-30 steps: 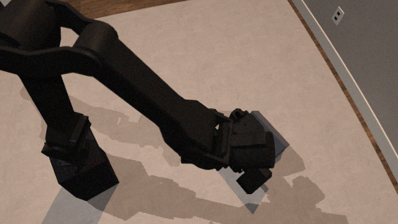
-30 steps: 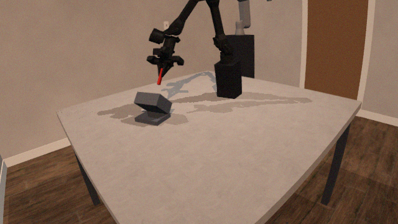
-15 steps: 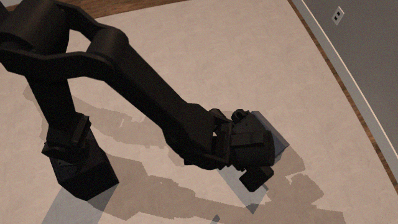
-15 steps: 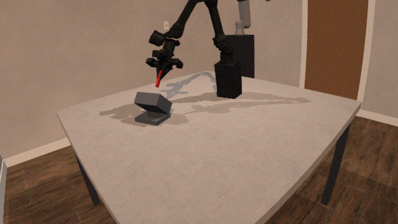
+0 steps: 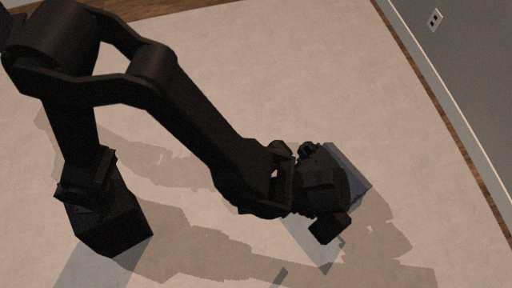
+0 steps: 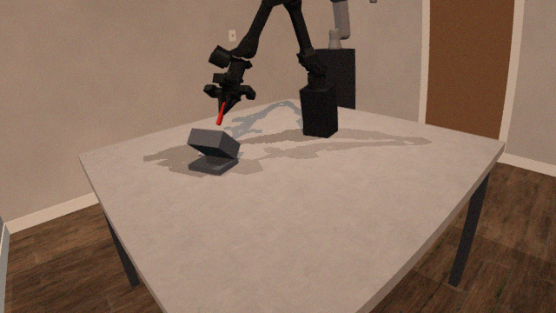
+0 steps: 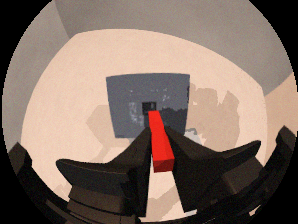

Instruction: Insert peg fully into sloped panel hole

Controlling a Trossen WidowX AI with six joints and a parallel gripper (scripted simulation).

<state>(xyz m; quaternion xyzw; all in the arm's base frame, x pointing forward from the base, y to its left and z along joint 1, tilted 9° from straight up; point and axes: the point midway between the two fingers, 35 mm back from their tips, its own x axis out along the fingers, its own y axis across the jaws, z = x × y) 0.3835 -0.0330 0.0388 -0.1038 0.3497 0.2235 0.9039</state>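
Right now my hand is 18 cm above the dark base plate, 9 cm short of it and 5 cm to the right of it. The rest, counted from my hand: red peg 3 cm below, 2 cm ahead, 1 cm to the left.
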